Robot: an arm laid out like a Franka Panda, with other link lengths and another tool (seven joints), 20 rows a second.
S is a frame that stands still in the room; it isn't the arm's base.
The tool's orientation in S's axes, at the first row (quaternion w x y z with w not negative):
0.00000 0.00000 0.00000 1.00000
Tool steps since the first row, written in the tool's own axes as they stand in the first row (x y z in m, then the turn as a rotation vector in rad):
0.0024 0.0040 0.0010 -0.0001 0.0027 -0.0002
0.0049 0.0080 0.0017 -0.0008 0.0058 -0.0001
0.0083 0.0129 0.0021 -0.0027 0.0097 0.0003
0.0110 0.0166 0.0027 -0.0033 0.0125 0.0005
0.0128 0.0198 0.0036 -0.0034 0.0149 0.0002
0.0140 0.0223 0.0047 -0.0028 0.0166 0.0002
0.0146 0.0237 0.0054 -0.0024 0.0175 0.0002
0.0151 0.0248 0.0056 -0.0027 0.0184 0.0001
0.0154 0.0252 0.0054 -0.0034 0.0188 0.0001
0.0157 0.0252 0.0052 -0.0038 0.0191 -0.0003
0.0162 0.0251 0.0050 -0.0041 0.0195 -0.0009
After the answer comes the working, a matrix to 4 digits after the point.
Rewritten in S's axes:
-0.0024 -0.0040 0.0010 0.0001 -0.0027 -0.0002
-0.0049 -0.0080 0.0017 0.0008 -0.0058 -0.0001
-0.0083 -0.0129 0.0021 0.0027 -0.0097 0.0003
-0.0110 -0.0166 0.0027 0.0033 -0.0125 0.0005
-0.0128 -0.0198 0.0036 0.0034 -0.0149 0.0002
-0.0140 -0.0223 0.0047 0.0028 -0.0166 0.0002
-0.0146 -0.0237 0.0054 0.0024 -0.0175 0.0002
-0.0151 -0.0248 0.0056 0.0027 -0.0184 0.0001
-0.0154 -0.0252 0.0054 0.0034 -0.0188 0.0001
-0.0157 -0.0252 0.0052 0.0038 -0.0191 -0.0003
-0.0162 -0.0251 0.0050 0.0041 -0.0195 -0.0009

The tool's axes in the first row as the columns of a matrix, in S's axes (rounded; the answer above uses it unrounded):
-1.0000 0.0000 0.0000
0.0000 -1.0000 0.0000
0.0000 0.0000 1.0000

